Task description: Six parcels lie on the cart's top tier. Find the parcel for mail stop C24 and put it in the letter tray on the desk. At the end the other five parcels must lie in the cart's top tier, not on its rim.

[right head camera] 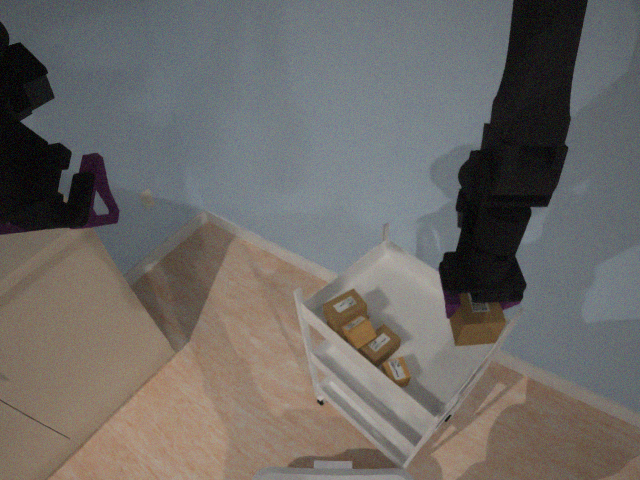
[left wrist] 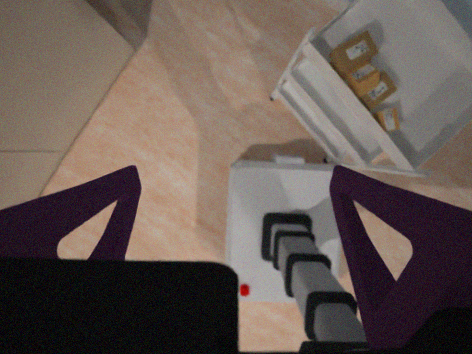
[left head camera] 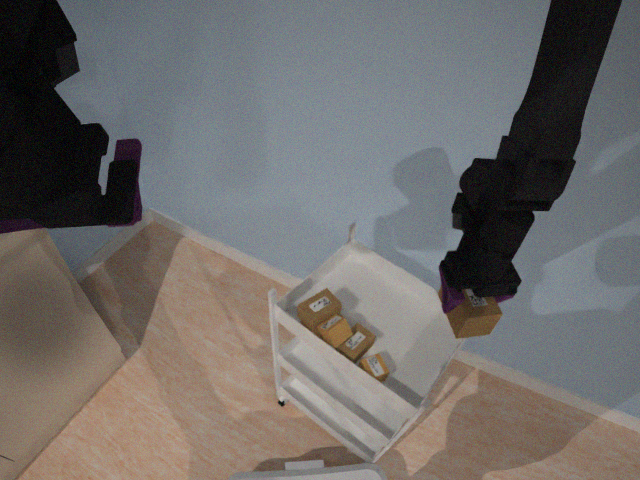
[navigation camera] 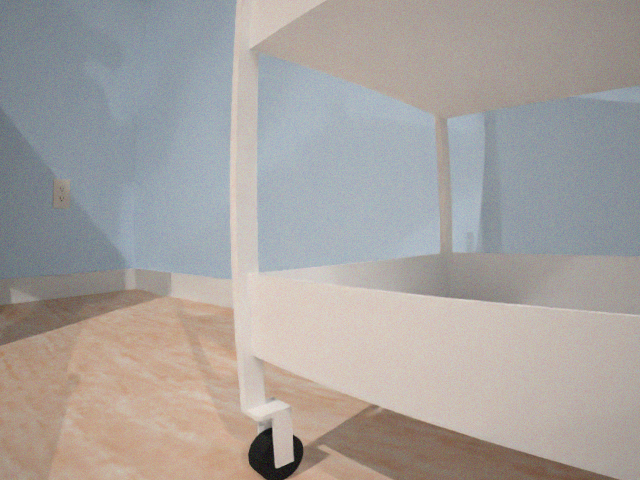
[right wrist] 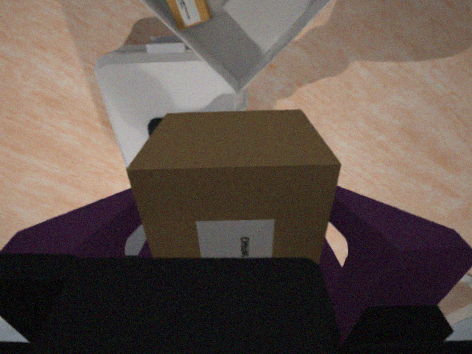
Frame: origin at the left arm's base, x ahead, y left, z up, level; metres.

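Seen in the pictures: left gripper, between the fingertips: [right head camera: 81, 220] [left wrist: 235, 176] [left head camera: 92, 217]; right gripper, between the fingertips: [right wrist: 236, 178].
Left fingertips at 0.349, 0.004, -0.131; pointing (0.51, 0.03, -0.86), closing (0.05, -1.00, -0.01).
Note:
Offsets run from my left fingertips to a thing's top centre, as dx, dy, dz.
My right gripper [left head camera: 476, 304] [right head camera: 481, 307] [right wrist: 236, 178] is shut on a brown parcel {+0.036, -0.458, -0.187} [left head camera: 475, 320] [right head camera: 478, 330] [right wrist: 240, 140], held raised by the right side of the cart [left head camera: 274, 330] [right head camera: 305, 335] [navigation camera: 244, 180]. The parcel's white label is partly hidden and too blurred to read. In the top tier, a large brown parcel {+0.266, -0.272, -0.516} [left head camera: 318, 308] [right head camera: 345, 307], a smaller orange-brown one {+0.209, -0.304, -0.512} [left head camera: 334, 330] [right head camera: 358, 331], a brown one {+0.188, -0.354, -0.566} [left head camera: 356, 343] [right head camera: 381, 343] and a small one {+0.114, -0.390, -0.566} [left head camera: 374, 366] [right head camera: 397, 370] [right wrist: 190, 12] lie along the near wall. Their labels are unreadable. My left gripper [left wrist: 235, 176] is open. The letter tray does not show.
A beige surface [left head camera: 41, 361] [right head camera: 77, 335], apparently the desk, is at the left. The white robot base [left wrist: 250, 195] [right wrist: 160, 85] stands close to the cart's near side. Blue walls [left head camera: 232, 103] stand behind the cart. The cart's lower tiers show below.

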